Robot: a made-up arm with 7 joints.
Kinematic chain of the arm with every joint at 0, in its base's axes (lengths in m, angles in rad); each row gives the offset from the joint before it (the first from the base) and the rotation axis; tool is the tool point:
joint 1: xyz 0 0 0.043 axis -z
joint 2: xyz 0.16 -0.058 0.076 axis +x
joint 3: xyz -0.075 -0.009 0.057 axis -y
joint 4: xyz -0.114 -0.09 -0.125 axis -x
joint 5: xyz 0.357 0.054 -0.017 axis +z
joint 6: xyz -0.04 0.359 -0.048 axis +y
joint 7: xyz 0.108 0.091 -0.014 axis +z
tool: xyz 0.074 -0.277 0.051
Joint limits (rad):
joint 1: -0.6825..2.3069
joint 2: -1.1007..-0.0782
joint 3: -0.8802..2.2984
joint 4: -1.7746..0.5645
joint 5: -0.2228..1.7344
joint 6: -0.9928..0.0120
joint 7: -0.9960..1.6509
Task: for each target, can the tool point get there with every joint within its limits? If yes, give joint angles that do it. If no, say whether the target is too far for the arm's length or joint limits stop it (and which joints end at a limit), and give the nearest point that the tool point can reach.
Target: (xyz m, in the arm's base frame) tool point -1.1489 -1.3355 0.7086
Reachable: no: too far | nearest point -0.5681 -0.6604 0.4237 | short by 0.935 m
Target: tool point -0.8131 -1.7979 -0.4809
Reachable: no: too far | nearest point -0.3735 -0.8258 -0.1473 | short by 1.118 m
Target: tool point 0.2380 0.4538 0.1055
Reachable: yes | joints 0.2587 -0.4103 2.0448 0.0854 0.8253 -0.2861 1.3655
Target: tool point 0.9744 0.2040 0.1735
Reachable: no: joint limits stop it (at a limit: joint 4, joint 5, joint 6, joint 7) | nearest point 0.9203 0.1927 0.1709 | short by 0.055 m
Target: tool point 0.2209 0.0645 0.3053
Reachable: yes | joints 1.9524 -0.6670 1.0845 -0.7023 0.9007 -0.7862 0.8864
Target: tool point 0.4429 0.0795 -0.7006
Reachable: no: joint limits stop it (at a limit: joint 4, joint 5, joint 6, joint 7) | nearest point 0.4187 0.0752 -0.6392 | short by 0.066 m
